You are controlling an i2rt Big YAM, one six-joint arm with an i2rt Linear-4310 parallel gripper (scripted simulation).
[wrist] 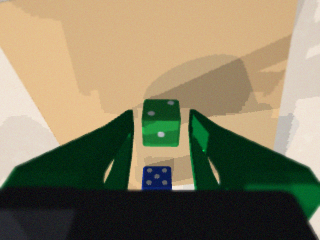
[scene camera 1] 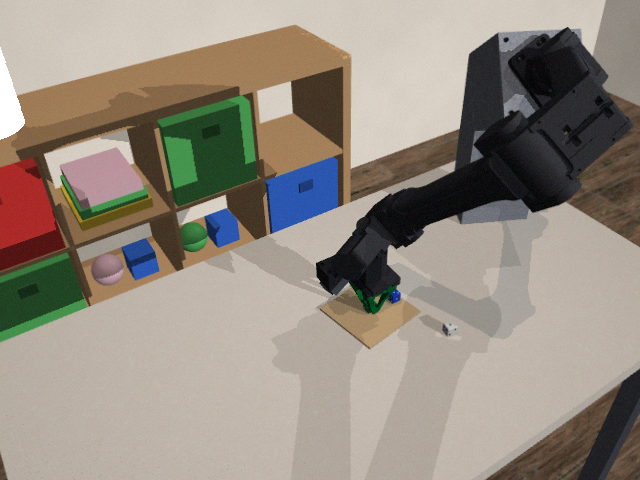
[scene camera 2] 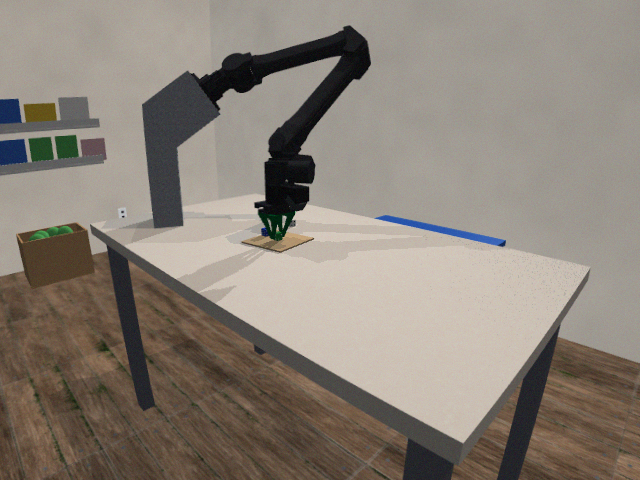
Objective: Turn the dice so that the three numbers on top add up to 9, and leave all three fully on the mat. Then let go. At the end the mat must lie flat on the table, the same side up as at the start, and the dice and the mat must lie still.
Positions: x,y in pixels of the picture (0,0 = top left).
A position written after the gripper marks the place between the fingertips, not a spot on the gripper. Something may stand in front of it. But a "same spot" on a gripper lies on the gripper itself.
Scene:
gripper: wrist; scene camera 1 370,307; scene camera 2
tan mat: wrist; scene camera 1; scene camera 2 291,240
same spot on tan mat: (scene camera 1: 346,310) = (wrist: 205,44)
same spot on gripper: (wrist: 64,186) = (scene camera 2: 291,211)

